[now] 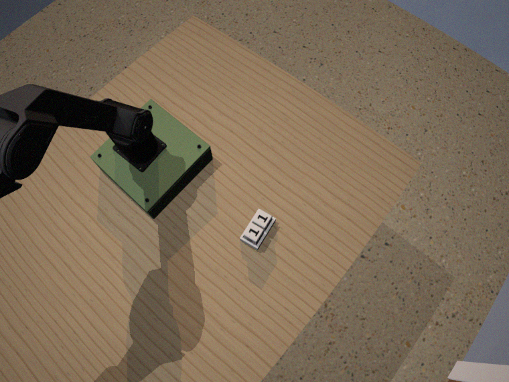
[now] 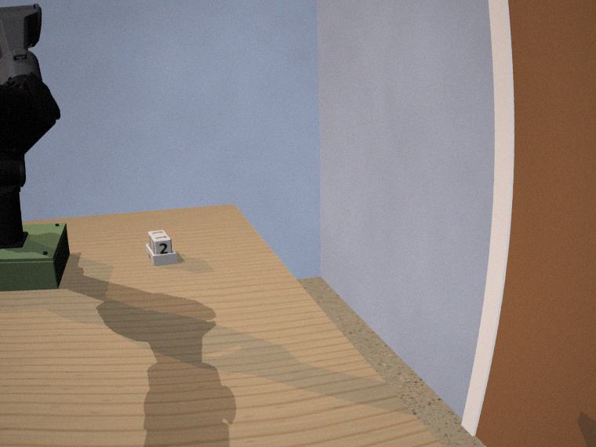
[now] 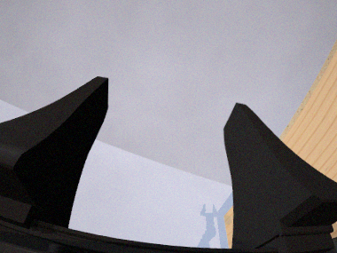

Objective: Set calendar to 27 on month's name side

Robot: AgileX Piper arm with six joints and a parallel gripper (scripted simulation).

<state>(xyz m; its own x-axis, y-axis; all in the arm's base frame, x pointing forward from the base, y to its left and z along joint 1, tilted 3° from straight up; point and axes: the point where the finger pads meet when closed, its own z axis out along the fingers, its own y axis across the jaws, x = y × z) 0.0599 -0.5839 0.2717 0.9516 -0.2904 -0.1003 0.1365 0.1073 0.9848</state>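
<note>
The white tray is 62 cm to the left of my hand, 29 cm below it and 23 cm ahead of it.
</note>
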